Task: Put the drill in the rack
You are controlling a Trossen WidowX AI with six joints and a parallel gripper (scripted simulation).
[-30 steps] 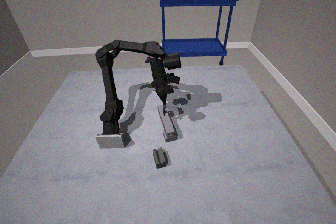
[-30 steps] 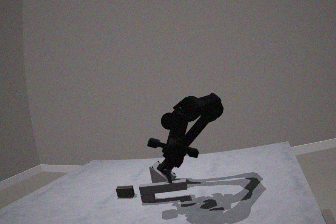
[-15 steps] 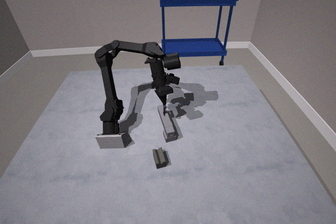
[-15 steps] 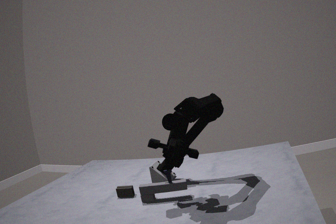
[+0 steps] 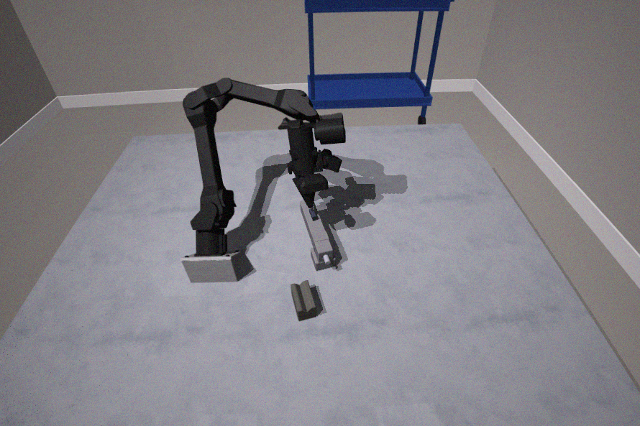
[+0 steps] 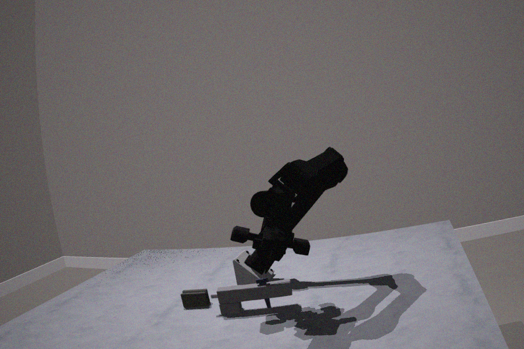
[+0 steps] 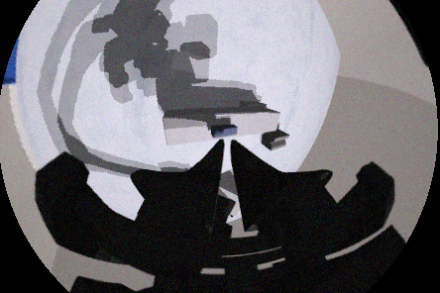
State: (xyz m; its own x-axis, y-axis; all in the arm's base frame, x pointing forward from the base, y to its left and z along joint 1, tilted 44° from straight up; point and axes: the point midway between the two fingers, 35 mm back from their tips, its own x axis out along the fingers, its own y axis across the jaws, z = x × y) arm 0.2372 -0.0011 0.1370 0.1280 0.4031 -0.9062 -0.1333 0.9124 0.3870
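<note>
Right now my gripper tip is 1 cm short of the blue key and 3 cm above it. The rest, counted from my gripper tip: grey housing block (1 cm ahead, 3 cm to the right, 6 cm below); drill (2 cm ahead, 7 cm to the right, 5 cm below); rack (4 cm behind, 21 cm to the right, 8 cm below).
</note>
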